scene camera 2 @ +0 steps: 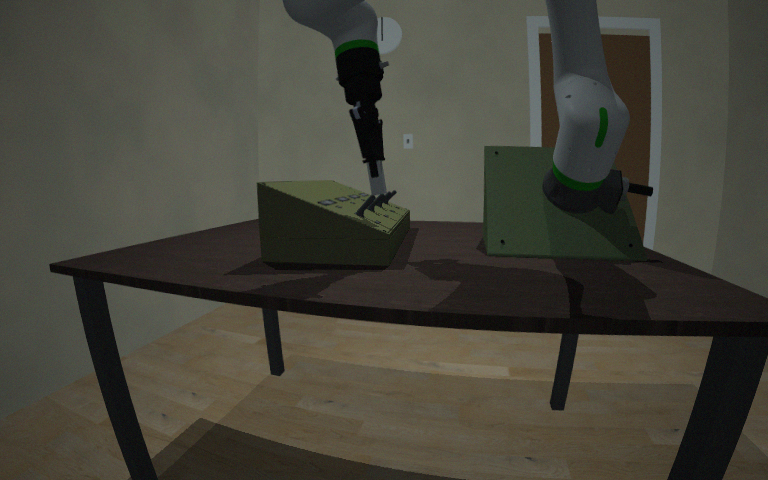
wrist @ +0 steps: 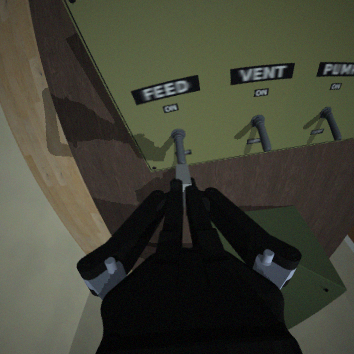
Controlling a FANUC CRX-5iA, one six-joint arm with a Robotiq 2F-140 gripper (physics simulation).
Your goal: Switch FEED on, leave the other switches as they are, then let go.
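Places are measured from the arm's base along level axes (x ahead, y left, z up), in millimetres.
Where they show: gripper, fingertip midpoint: [scene camera 2: 379, 194] [wrist: 181, 172]; arm's base, origin of the base link: [scene camera 2: 572, 189].
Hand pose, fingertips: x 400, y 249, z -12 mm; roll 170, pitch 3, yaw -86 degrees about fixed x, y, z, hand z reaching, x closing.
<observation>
Things, the pixels of their top centre, and the offset from my fingertips. "pt": a spot on its surface instead. Level surfaces: height alone.
- FEED lever, middle of its top: [wrist: 179, 155] [scene camera 2: 366, 194] dx +26, dy +4, dz -1 mm
- label, surface spot: [wrist: 171, 108] pt dx +82, dy +16, dz -25 mm
- VENT lever, middle of its top: [wrist: 268, 139] [scene camera 2: 376, 192] dx +54, dy -113, dz -2 mm
- PUMP lever, middle of its top: [wrist: 341, 129] dx +82, dy -229, dz -2 mm
- dark table, its level: dz -129 mm
The sloped green-yellow switch box [scene camera 2: 322, 226] [wrist: 200, 40] stands on the table. The FEED lever [wrist: 179, 148] leans toward the box's lower edge, over its OFF mark, away from the ON label [wrist: 171, 108]. The VENT lever [wrist: 262, 134] and the PUMP lever [wrist: 332, 124] lean the same way. My gripper [scene camera 2: 378, 186] [wrist: 181, 172] is shut and empty. Its fingertips are right at the free end of the FEED lever in the wrist view; whether they touch it I cannot tell. In the scene view, other levers partly hide the fingertips.
A larger green slanted block [scene camera 2: 515, 198] [wrist: 280, 225] stands on the dark table [scene camera 2: 396, 294], to the right of the switch box in the scene view. The arm's grey base part [scene camera 2: 583, 141] is in front of that block. A door and a wall lie behind.
</observation>
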